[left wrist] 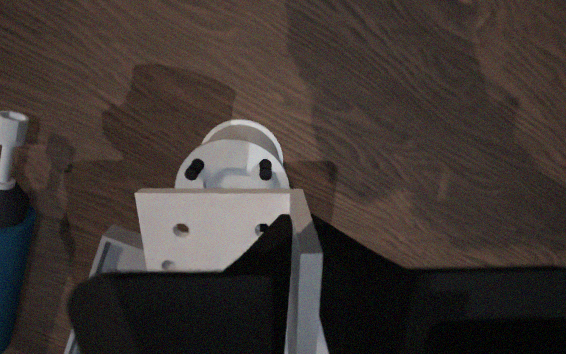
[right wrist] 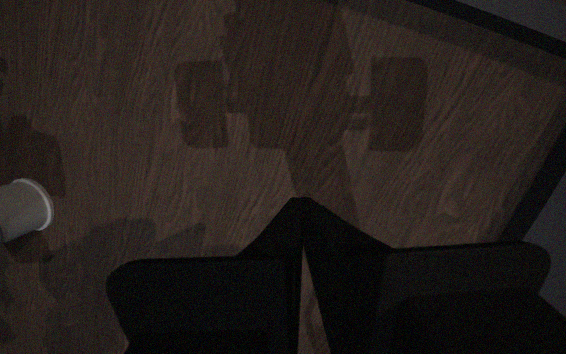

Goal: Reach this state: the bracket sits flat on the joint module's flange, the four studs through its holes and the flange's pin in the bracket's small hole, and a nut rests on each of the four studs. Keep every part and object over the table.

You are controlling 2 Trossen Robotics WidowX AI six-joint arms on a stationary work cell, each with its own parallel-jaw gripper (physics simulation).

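Places are measured from the left arm's base along level axes (x left, y back, z up), in centimetres.
Pixels of known places: left gripper, fingertip midpoint: [left wrist: 296,224]; right gripper, fingertip midpoint: [right wrist: 299,206].
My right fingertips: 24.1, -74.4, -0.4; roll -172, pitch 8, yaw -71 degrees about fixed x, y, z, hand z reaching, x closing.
Note:
Behind a point stands the place of what it marks, as x, y, z.
The white joint module [left wrist: 230,155] {10.6, -48.0, -5.0} stands on the table in the left wrist view, two black studs showing on its round flange. The light bracket [left wrist: 210,210] {10.5, -46.5, -1.7} covers the flange's near part, so the other studs and the pin are hidden. Two larger holes and one small hole show in its plate; something dark shows at the right hole. I cannot tell whether bracket and flange touch. My left gripper [left wrist: 296,224] {7.0, -47.7, -1.3} is shut on the bracket's right side wall. My right gripper [right wrist: 299,206] {24.1, -74.4, -0.4} is shut and empty above the table. No nuts show in either view.
A nut driver with a blue handle [left wrist: 14,265] {21.7, -31.8, -8.4} and a pale socket tip is at the left edge of the left wrist view. A pale round-rimmed object [right wrist: 22,210] {10.9, -48.5, -8.2} is at the left edge of the right wrist view. The table's dark edge [right wrist: 537,185] {28.5, -93.0, -10.5} runs at the right there.

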